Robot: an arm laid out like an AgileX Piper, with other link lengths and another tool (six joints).
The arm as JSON. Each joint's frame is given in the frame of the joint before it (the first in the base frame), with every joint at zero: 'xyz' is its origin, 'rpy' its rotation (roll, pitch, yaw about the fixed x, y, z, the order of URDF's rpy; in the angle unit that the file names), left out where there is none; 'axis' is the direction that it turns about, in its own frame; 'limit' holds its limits. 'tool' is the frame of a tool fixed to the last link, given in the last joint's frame.
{
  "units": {
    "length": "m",
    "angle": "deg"
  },
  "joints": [
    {
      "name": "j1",
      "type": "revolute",
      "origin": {
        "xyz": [
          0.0,
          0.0,
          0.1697
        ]
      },
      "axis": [
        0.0,
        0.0,
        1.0
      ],
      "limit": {
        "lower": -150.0,
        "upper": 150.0
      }
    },
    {
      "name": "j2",
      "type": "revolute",
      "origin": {
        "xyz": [
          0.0,
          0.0,
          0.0
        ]
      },
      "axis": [
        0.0,
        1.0,
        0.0
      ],
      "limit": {
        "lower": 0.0,
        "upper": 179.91
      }
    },
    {
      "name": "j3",
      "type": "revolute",
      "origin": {
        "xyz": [
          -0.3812,
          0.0,
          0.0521
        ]
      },
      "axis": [
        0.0,
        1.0,
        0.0
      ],
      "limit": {
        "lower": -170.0,
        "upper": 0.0
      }
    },
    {
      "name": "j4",
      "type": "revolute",
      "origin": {
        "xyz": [
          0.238,
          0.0,
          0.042
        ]
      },
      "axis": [
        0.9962,
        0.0,
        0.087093
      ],
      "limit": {
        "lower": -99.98,
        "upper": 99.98
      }
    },
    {
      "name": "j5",
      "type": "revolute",
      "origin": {
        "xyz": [
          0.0,
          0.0,
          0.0
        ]
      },
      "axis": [
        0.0,
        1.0,
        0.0
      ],
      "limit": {
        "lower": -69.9,
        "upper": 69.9
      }
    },
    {
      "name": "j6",
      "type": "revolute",
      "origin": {
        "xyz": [
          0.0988,
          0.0,
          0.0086
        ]
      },
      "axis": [
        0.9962,
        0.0,
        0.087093
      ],
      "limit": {
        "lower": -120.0,
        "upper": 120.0
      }
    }
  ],
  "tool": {
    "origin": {
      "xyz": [
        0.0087,
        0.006,
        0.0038
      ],
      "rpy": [
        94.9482,
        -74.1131,
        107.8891
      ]
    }
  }
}
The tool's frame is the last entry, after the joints.
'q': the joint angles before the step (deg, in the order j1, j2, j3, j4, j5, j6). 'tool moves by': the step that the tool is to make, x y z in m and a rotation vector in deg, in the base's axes. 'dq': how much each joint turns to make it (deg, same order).
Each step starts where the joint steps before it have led.
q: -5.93, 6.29, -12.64, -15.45, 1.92, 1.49
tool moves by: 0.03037, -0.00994, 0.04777, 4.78, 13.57, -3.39
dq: 0.00, 12.33, -11.46, 0.32, 13.70, 2.36
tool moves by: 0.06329, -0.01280, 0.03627, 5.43, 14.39, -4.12
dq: 0.00, 16.77, -9.96, -2.39, 9.04, 6.13
